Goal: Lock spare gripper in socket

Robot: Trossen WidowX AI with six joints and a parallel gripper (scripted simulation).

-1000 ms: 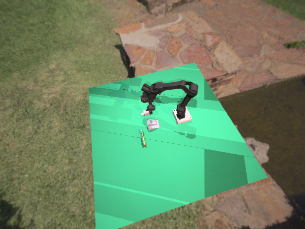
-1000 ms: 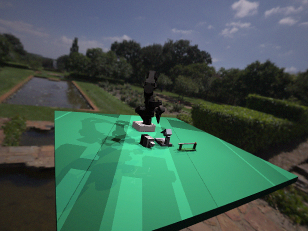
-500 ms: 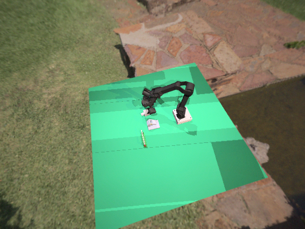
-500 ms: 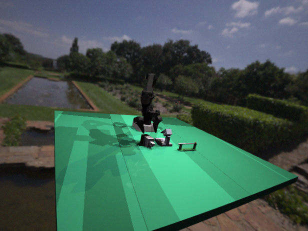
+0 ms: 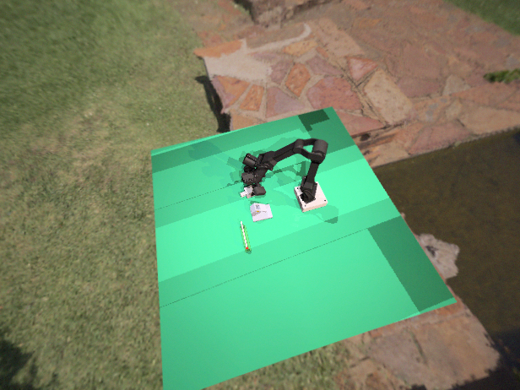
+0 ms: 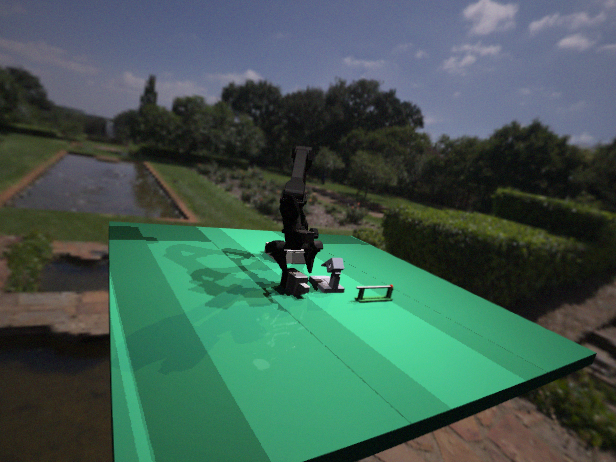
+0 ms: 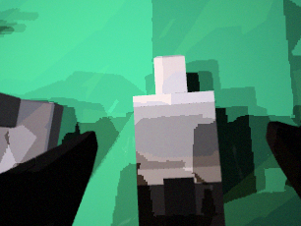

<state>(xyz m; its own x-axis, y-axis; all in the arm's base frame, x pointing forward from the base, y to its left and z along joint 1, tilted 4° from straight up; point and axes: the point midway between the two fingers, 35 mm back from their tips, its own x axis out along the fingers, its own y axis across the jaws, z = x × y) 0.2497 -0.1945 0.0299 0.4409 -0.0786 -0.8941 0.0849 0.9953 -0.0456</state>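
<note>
Right now my gripper tip is 3 cm above the spare gripper. From my gripper tip the other things lie so: grey mount (14 cm to the left, 1 cm below, 1 cm ahead); green cradle (23 cm to the left, 14 cm ahead, 4 cm below).
</note>
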